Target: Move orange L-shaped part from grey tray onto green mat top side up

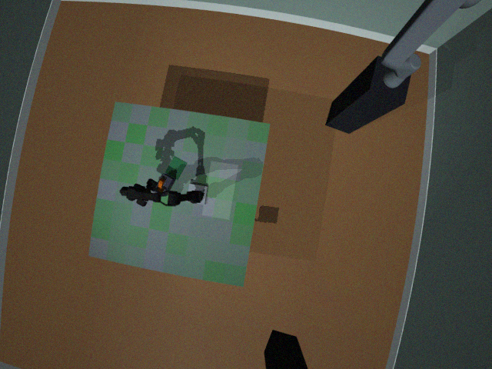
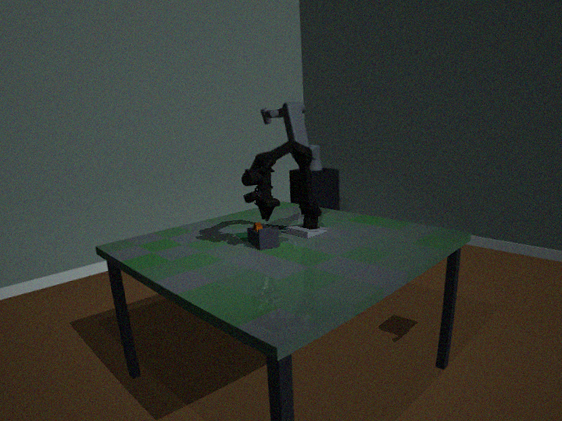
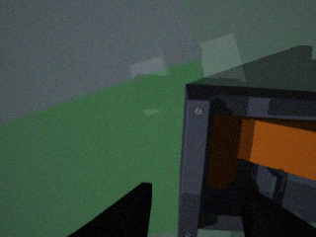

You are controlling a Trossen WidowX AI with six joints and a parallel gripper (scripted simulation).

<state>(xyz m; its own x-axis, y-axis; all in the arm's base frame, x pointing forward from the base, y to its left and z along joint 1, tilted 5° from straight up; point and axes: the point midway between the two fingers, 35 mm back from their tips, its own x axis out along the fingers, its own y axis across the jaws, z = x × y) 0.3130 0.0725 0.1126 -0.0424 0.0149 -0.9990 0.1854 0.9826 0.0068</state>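
Now: gripper tip 20 mm past the orange L-shaped part, 40 mm to the left of it and 80 mm above it.
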